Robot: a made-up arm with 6 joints.
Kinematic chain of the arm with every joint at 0, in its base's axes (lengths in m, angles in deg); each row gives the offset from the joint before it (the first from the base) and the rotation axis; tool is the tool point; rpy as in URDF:
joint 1: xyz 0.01 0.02 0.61 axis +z
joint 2: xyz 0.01 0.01 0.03 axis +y
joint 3: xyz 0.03 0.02 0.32 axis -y
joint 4: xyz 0 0 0.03 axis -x
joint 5: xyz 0.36 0 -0.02 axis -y
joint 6: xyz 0 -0.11 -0.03 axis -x
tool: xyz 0.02 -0.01 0 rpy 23.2 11.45 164.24
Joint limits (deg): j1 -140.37..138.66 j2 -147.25..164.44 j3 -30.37..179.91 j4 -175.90..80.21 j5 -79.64..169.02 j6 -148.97..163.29
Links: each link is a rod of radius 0.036 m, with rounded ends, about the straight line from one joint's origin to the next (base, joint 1, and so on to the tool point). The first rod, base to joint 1, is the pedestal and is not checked.
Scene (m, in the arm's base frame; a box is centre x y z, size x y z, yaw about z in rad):
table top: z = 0
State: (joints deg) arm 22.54 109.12 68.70 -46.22 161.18 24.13
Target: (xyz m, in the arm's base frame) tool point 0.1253 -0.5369 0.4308
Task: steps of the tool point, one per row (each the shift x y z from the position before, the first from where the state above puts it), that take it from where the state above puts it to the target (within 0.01 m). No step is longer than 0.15 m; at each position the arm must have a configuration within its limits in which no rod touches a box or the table.
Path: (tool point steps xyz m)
1: 0.0308 -0.1242 0.0254
2: -0.0009 -0.1302 0.0263
3: -0.0338 -0.1275 0.0267
4: -0.0651 -0.1163 0.0271
5: -0.0925 -0.0971 0.0273
6: -0.1142 -0.0713 0.0274
7: -0.1283 -0.0405 0.0272

